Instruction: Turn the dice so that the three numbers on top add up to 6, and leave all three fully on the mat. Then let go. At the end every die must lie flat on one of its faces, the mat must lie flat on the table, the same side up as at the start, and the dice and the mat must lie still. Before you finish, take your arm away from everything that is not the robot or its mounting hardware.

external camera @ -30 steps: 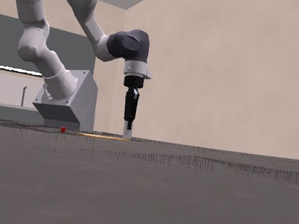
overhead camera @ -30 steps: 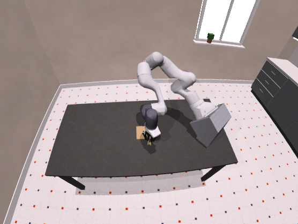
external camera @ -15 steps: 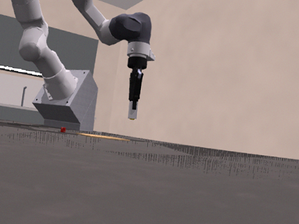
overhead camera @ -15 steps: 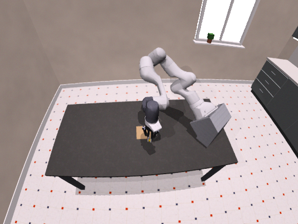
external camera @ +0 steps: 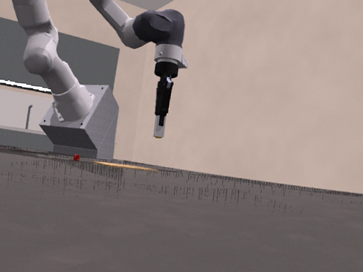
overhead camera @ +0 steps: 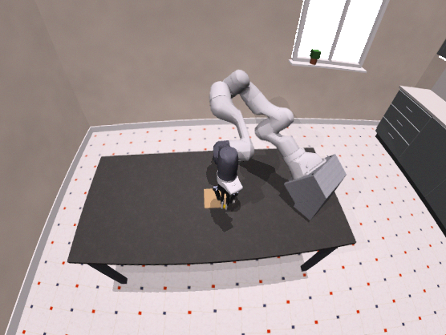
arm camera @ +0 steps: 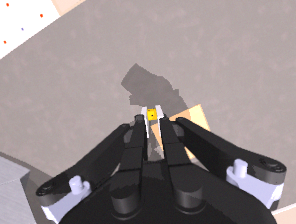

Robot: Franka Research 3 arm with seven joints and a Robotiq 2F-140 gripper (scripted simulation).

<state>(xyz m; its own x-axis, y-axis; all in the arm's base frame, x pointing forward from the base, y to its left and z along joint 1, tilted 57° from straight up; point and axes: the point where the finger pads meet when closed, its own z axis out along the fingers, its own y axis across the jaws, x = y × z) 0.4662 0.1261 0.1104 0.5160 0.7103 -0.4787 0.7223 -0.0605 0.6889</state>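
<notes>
Now: the tan mat 13 cm to the right of my hand and 13 cm below it. From my hand the other things lie so: yellow die 3 cm below; then red die 11 cm behind, 22 cm to the right, 13 cm below; then white die 9 cm behind, 7 cm to the right, 13 cm below.
</notes>
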